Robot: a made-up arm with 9 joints.
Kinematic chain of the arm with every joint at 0, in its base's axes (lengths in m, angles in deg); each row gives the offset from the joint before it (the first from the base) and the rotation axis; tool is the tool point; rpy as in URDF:
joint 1: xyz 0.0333 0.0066 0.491 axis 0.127 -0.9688 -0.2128
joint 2: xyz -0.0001 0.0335 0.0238 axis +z
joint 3: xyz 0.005 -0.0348 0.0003 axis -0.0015 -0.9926 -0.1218
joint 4: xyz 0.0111 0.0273 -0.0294 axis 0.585 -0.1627 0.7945
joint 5: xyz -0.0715 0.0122 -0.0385 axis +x
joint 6: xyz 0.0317 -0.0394 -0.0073 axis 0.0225 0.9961 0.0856
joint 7: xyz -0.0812 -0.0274 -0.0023 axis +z
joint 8: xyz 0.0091 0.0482 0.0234 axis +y
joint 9: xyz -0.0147 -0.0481 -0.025 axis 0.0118 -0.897 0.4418
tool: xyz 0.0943 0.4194 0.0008 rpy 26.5 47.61 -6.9
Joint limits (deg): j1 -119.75..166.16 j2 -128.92..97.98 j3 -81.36..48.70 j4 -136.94..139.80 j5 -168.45..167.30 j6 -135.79..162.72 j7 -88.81..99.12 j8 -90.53..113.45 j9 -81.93..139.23
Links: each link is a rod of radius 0.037 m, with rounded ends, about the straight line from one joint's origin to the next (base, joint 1, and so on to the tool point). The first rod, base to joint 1, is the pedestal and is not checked.
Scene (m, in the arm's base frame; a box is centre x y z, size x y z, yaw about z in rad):
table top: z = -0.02
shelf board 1: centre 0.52 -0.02 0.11 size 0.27 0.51 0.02 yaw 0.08
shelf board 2: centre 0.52 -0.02 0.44 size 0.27 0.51 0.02 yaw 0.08
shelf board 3: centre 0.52 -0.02 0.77 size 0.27 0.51 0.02 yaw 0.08
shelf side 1: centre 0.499 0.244 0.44 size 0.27 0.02 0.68 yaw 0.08
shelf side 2: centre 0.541 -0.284 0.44 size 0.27 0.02 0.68 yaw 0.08
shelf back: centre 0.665 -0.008 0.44 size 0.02 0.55 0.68 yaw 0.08
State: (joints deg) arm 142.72 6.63 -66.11 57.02 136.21 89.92 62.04 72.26 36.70
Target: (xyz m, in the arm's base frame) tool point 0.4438 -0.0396 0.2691
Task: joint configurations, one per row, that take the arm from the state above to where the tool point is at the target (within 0.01 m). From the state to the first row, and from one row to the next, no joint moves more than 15 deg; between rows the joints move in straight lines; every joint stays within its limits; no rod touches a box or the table.
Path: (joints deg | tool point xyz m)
1: 139.11 0.71 -69.92 46.69 135.92 100.08 49.95 78.10 31.95 | 0.4627 -0.1181 0.5859
2: 135.51 -5.22 -73.74 36.37 135.64 110.24 37.87 83.94 27.20 | 0.3911 -0.1935 0.5374
3: 131.90 -11.14 -77.55 26.04 135.35 120.40 25.78 89.78 22.45 | 0.3033 -0.2458 0.4756
4: 128.30 -17.07 -81.36 15.72 135.06 130.56 13.70 95.62 17.71 | 0.2036 -0.2704 0.4181
5: 119.65 -25.95 -81.36 26.60 138.99 118.99 6.47 89.34 18.10 | 0.2323 -0.2130 0.3462
6: 111.00 -34.83 -81.36 37.47 142.92 107.41 -0.76 83.05 18.50 | 0.2394 -0.1526 0.2968
7: 102.36 -43.71 -81.36 48.35 146.84 95.84 -7.99 76.77 18.89 | 0.2367 -0.0987 0.2718
8: 93.71 -52.59 -81.36 59.23 150.77 84.27 -15.22 70.49 19.28 | 0.2342 -0.0563 0.2690
9: 98.95 -41.63 -81.36 58.20 149.05 84.36 -2.87 70.94 21.18 | 0.2902 -0.0414 0.2767
10: 104.19 -30.67 -81.36 57.16 147.33 84.45 9.48 71.39 23.08 | 0.3384 -0.0295 0.2811
11: 109.43 -19.71 -81.36 56.13 145.60 84.54 21.83 71.84 24.98 | 0.3798 -0.0238 0.2811
12: 114.66 -8.75 -81.36 55.10 143.88 84.64 34.18 72.29 26.88 | 0.4149 -0.0266 0.2767
13: 119.90 2.21 -81.36 54.07 142.16 84.73 46.53 72.74 28.77 | 0.4438 -0.0396 0.2691

